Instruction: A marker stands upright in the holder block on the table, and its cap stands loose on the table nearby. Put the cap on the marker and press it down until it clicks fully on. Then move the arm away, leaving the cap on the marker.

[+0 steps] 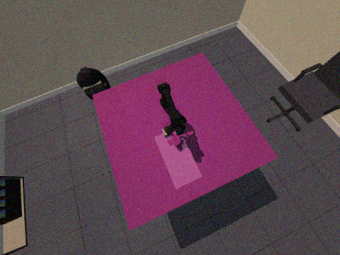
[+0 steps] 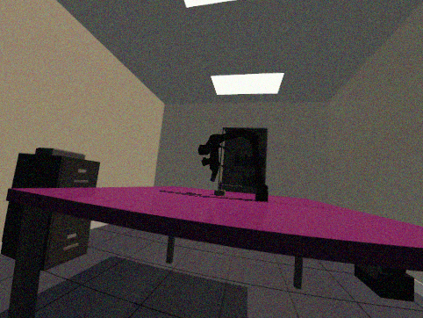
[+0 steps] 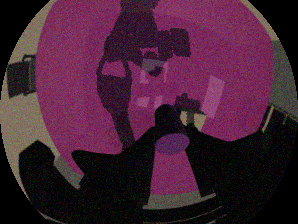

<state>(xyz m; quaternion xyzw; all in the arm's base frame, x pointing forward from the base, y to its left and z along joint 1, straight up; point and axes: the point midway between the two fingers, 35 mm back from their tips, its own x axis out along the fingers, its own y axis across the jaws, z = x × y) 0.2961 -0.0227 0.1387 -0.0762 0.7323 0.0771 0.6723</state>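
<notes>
Now: gripper tip 30 mm past the holder block, 70 mm to the left of it and 90 mm above it.
</notes>
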